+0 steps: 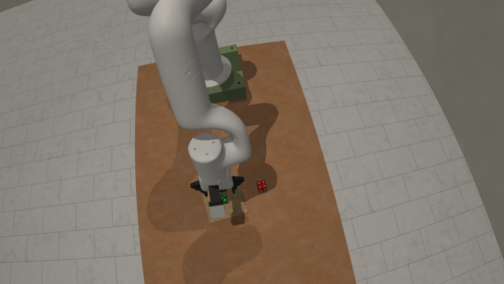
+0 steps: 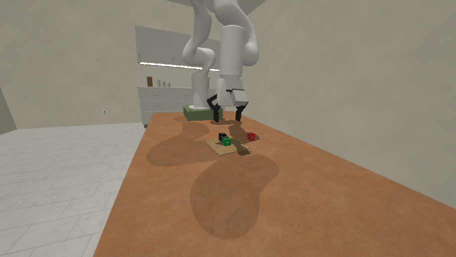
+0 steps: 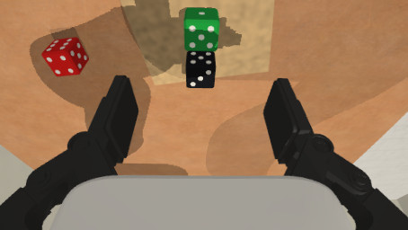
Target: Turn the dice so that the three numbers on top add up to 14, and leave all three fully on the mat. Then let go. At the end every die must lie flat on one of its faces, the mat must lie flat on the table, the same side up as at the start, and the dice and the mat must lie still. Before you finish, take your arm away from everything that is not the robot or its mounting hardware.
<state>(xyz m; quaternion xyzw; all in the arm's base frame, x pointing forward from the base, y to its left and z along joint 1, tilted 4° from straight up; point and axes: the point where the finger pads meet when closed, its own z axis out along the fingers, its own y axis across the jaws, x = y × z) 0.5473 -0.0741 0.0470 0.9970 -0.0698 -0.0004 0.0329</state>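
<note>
The red die lies 150 mm to the left of my hand, 100 mm below it and 10 mm behind it. Also, from my hand: black die (100 mm below, 50 mm behind, 10 mm to the left); green die (100 mm below); tan square mat (110 mm below).
</note>
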